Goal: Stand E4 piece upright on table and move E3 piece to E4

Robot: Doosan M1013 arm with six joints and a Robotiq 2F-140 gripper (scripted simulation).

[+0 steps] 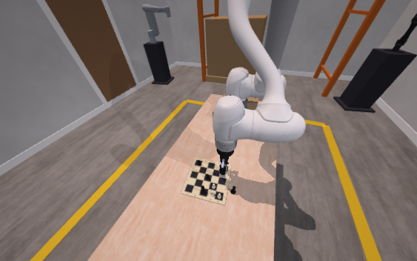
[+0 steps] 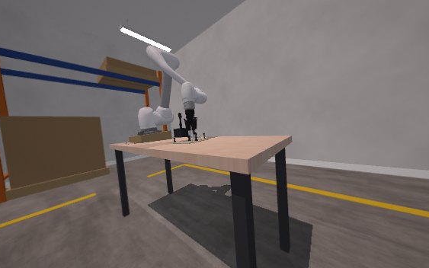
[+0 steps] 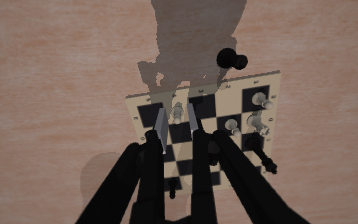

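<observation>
Right now the chessboard is 80 mm to the right of my hand, 40 mm below it and 30 mm ahead of it. The rest, counted from my hand: pale piece 110 mm ahead, 40 mm to the right, 20 mm below.
</observation>
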